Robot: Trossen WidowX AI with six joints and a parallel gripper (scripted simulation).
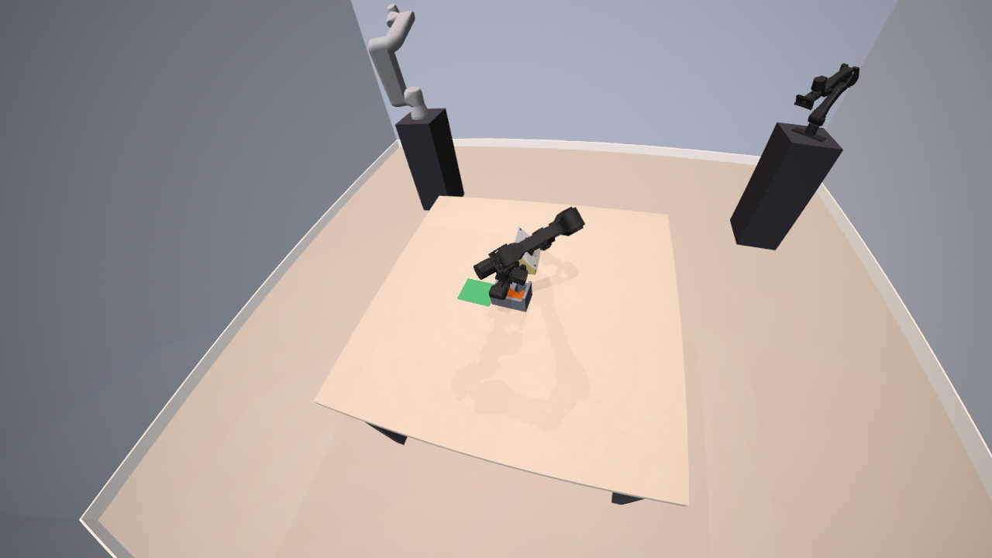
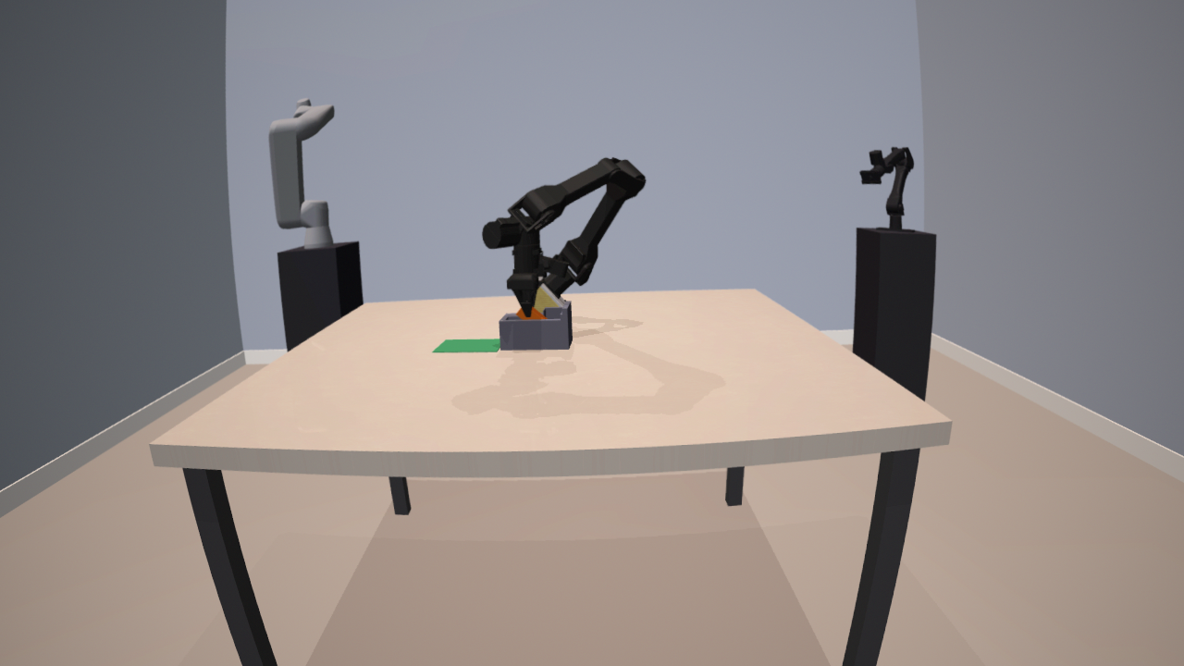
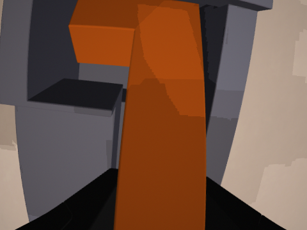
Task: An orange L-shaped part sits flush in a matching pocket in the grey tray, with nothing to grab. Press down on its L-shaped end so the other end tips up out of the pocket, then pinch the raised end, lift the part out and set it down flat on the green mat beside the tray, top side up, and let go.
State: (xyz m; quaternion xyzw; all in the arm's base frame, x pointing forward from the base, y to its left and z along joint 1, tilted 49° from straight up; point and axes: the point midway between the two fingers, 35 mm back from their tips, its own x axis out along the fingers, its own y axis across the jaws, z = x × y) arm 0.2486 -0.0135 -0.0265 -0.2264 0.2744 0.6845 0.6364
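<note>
Right now the green mat is 140 mm to the right of my gripper tip, 80 mm below it and 20 mm behind it. Also, from my gripper tip: orange L-shaped part 40 mm to the left, 30 mm below, 10 mm behind.
</note>
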